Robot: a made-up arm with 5 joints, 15 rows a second.
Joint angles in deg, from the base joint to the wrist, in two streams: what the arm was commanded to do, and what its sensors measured. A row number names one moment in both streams.
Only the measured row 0 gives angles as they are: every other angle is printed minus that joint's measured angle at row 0.
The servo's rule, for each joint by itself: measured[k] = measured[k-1] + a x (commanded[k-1-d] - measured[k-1]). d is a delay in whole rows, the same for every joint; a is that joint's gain. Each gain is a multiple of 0.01, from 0.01 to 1. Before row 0 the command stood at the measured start. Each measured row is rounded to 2 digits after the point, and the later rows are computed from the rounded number. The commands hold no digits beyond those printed.
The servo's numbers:
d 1
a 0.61 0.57 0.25 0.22 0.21
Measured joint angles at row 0:
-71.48 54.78 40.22 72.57 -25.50
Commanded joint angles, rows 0 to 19:
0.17 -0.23 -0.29 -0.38 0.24
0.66 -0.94 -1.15 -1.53 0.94
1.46 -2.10 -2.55 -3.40 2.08
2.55 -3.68 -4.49 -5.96 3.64
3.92 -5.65 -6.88 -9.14 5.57
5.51 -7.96 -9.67 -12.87 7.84
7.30 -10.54 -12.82 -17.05 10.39
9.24 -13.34 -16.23 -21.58 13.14
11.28 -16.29 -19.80 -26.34 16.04
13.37 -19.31 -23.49 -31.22 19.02
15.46 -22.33 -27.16 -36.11 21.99
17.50 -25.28 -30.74 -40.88 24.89
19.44 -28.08 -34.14 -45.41 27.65
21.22 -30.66 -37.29 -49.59 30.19
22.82 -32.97 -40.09 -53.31 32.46
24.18 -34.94 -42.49 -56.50 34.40
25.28 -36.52 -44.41 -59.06 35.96
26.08 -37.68 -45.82 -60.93 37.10
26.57 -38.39 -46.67 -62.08 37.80
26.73 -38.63 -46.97 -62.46 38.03
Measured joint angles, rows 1 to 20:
0.00 0.00 0.00 0.00 0.00
0.10 -0.13 -0.07 -0.08 0.05
0.44 -0.59 -0.34 -0.40 0.24
1.06 -1.45 -0.89 -1.06 0.63
1.97 -2.72 -1.79 -2.14 1.26
3.16 -4.39 -3.06 -3.68 2.17
4.59 -6.42 -4.71 -5.70 3.36
6.24 -8.77 -6.74 -8.20 4.84
8.07 -11.37 -9.11 -11.14 6.58
10.03 -14.17 -11.78 -14.48 8.57
12.07 -17.10 -14.71 -18.16 10.76
14.14 -20.08 -17.82 -22.11 13.12
16.19 -23.04 -21.05 -26.24 15.59
18.17 -25.91 -24.32 -30.46 18.12
20.03 -28.62 -27.56 -34.67 20.65
21.73 -31.10 -30.69 -38.77 23.13
23.22 -33.29 -33.64 -42.67 25.50
24.48 -35.13 -36.33 -46.28 27.70
25.46 -36.58 -38.70 -49.50 29.67
26.14 -37.61 -40.69 -52.27 31.38

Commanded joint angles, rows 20 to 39:
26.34 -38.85 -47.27 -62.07 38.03
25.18 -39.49 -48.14 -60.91 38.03
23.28 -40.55 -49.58 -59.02 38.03
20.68 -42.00 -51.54 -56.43 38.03
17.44 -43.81 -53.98 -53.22 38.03
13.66 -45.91 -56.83 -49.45 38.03
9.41 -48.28 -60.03 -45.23 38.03
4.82 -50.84 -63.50 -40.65 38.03
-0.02 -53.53 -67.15 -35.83 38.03
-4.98 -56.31 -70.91 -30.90 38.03
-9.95 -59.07 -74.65 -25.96 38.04
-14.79 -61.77 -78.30 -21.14 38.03
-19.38 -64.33 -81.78 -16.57 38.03
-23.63 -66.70 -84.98 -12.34 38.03
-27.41 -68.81 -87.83 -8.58 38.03
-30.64 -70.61 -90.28 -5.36 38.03
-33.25 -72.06 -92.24 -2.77 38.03
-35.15 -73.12 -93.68 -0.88 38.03
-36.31 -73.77 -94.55 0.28 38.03
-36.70 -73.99 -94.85 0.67 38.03
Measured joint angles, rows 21 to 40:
26.50 -38.19 -42.26 -54.51 32.78
26.40 -38.57 -43.51 -56.17 33.88
25.66 -39.09 -44.67 -57.21 34.75
24.21 -39.92 -45.90 -57.61 35.44
22.06 -41.11 -47.31 -57.35 35.98
19.24 -42.65 -48.98 -56.44 36.41
15.84 -44.51 -50.94 -54.90 36.75
11.92 -46.66 -53.21 -52.77 37.02
7.59 -49.04 -55.78 -50.10 37.23
2.95 -51.60 -58.62 -46.96 37.40
-1.89 -54.28 -61.69 -43.43 37.53
-6.81 -57.01 -64.93 -39.59 37.64
-11.68 -59.72 -68.27 -35.53 37.72
-16.38 -62.35 -71.65 -31.36 37.79
-20.80 -64.83 -74.98 -27.18 37.84
-24.83 -67.10 -78.19 -23.09 37.88
-28.37 -69.10 -81.21 -19.19 37.91
-31.35 -70.79 -83.97 -15.58 37.94
-33.67 -72.12 -86.40 -12.35 37.96
-35.28 -73.06 -88.44 -9.57 37.97

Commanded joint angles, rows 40 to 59:
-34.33 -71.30 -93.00 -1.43 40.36
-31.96 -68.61 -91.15 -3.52 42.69
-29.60 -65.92 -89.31 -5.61 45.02
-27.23 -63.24 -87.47 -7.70 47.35
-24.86 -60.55 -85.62 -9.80 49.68
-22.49 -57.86 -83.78 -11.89 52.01
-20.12 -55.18 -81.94 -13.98 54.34
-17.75 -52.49 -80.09 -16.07 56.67
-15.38 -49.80 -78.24 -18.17 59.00
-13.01 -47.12 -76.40 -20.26 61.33
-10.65 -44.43 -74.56 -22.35 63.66
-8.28 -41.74 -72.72 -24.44 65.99
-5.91 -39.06 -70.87 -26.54 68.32
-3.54 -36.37 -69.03 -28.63 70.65
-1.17 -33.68 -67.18 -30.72 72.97
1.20 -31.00 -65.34 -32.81 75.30
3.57 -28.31 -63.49 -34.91 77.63
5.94 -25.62 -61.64 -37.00 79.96
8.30 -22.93 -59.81 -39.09 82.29
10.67 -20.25 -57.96 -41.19 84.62
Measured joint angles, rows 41 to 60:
-36.15 -73.59 -90.04 -7.32 37.98
-35.04 -72.28 -90.78 -6.02 38.48
-33.16 -70.19 -90.87 -5.47 39.36
-30.99 -67.76 -90.48 -5.50 40.55
-28.70 -65.18 -89.73 -5.98 41.98
-26.36 -62.54 -88.70 -6.82 43.60
-24.00 -59.87 -87.47 -7.94 45.37
-21.63 -57.20 -86.09 -9.27 47.25
-19.26 -54.52 -84.59 -10.77 49.23
-16.89 -51.83 -83.00 -12.40 51.28
-14.52 -49.15 -81.35 -14.13 53.39
-12.16 -46.46 -79.65 -15.94 55.55
-9.79 -43.77 -77.92 -17.81 57.74
-7.42 -41.09 -76.16 -19.73 59.96
-5.05 -38.40 -74.38 -21.69 62.20
-2.68 -35.71 -72.58 -23.68 64.46
-0.31 -33.03 -70.77 -25.69 66.74
2.06 -30.34 -68.95 -27.72 69.03
4.43 -27.65 -67.12 -29.76 71.33
6.79 -24.96 -65.29 -31.81 73.63

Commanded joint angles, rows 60 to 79:
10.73 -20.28 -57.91 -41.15 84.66
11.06 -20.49 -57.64 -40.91 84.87
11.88 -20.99 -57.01 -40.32 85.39
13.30 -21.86 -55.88 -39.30 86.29
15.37 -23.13 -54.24 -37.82 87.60
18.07 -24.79 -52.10 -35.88 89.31
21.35 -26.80 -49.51 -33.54 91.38
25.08 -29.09 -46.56 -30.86 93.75
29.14 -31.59 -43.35 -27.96 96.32
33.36 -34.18 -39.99 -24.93 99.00
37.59 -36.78 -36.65 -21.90 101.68
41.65 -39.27 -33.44 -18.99 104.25
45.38 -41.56 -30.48 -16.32 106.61
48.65 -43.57 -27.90 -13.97 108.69
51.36 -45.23 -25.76 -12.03 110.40
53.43 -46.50 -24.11 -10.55 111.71
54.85 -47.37 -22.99 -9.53 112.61
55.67 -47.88 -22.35 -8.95 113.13
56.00 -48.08 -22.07 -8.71 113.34
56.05 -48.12 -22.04 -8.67 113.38
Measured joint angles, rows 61 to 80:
9.16 -22.28 -63.46 -33.87 75.94
10.12 -21.14 -62.07 -35.47 77.77
10.69 -20.77 -60.96 -36.67 79.26
11.42 -20.90 -59.97 -37.47 80.55
12.57 -21.45 -58.95 -37.87 81.76
14.28 -22.41 -57.77 -37.86 82.99
16.59 -23.77 -56.35 -37.42 84.32
19.49 -25.50 -54.64 -36.57 85.80
22.90 -27.55 -52.62 -35.31 87.47
26.71 -29.85 -50.30 -33.69 89.33
30.77 -32.32 -47.72 -31.76 91.36
34.93 -34.86 -44.95 -29.59 93.53
39.03 -37.37 -42.07 -27.26 95.78
42.90 -39.76 -39.17 -24.85 98.05
46.41 -41.93 -36.35 -22.46 100.28
49.43 -43.81 -33.70 -20.17 102.41
51.87 -45.34 -31.30 -18.05 104.36
53.69 -46.50 -29.22 -16.18 106.09
54.90 -47.29 -27.50 -14.59 107.57
55.57 -47.74 -26.14 -13.30 108.78

